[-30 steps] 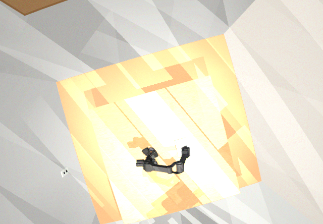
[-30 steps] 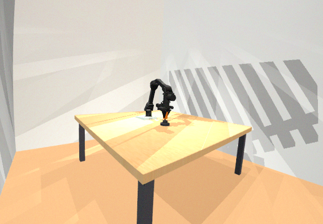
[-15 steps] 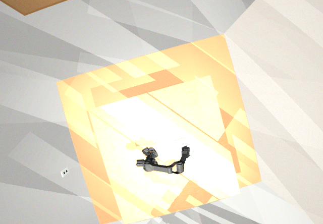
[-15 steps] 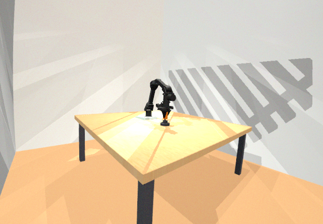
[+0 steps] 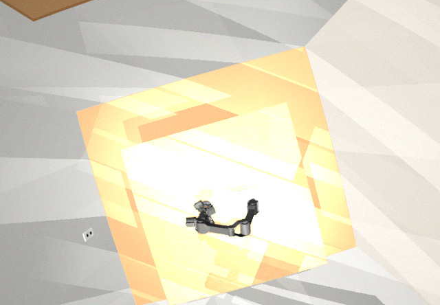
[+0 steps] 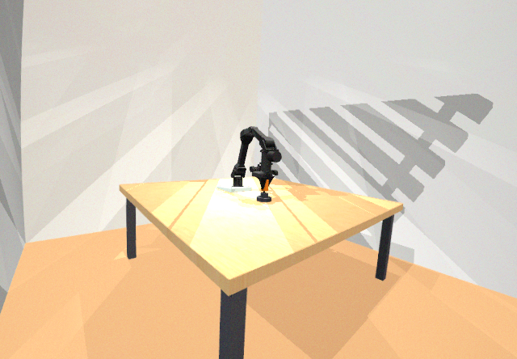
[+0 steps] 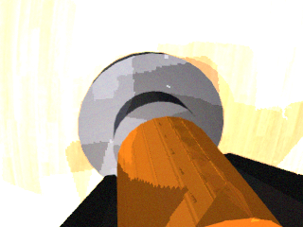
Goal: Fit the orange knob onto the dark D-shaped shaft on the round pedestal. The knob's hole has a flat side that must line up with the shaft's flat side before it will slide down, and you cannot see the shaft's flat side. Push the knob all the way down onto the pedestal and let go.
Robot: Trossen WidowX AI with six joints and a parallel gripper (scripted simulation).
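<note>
The pedestal is 40 mm below my gripper tip. Round my gripper tip: orange knob (20 mm above).
</note>
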